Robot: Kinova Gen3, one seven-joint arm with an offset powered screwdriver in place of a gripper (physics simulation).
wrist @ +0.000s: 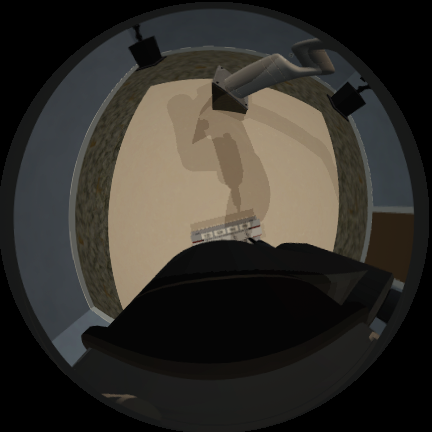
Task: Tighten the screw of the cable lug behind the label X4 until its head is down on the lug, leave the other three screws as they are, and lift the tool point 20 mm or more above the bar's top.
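Where they show: hand, its tool point: (pixel 249 238); arm's base, origin of its link: (pixel 233 87).
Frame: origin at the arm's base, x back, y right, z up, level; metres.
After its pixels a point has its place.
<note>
The terminal bar (pixel 196 236) @[x -0.485, y 0.003, z -0.034 m] lies on the table near the middle of the wrist view, slightly tilted in the picture. A row of pale label plates (pixel 231 230) @[x -0.452, y -0.078, z -0.033 m] runs along it; their lettering is too small to read, so I cannot tell which is X4. The lugs and screws are hardly visible, and the near side of the bar is hidden by the black tool body. My screwdriver (pixel 253 241) @[x -0.456, y -0.115, z 0.035 m] shows as a thin dark tip at the near edge of the bar, towards its right end. Whether it touches a screw, and how high any screw head stands, I cannot tell. It has no fingers to see.
The pale table top (pixel 145 165) @[x -0.318, y 0.222, z -0.076 m] carries the shadow of the arm. The arm's base (pixel 228 98) @[x -0.058, y 0.008, z -0.013 m] stands at the far edge, with the grey arm (pixel 267 72) @[x -0.036, y -0.081, z 0.115 m] reaching right. Two black stands (pixel 145 51) (pixel 348 99) are beyond the table. The black tool housing (pixel 215 315) fills the foreground.
</note>
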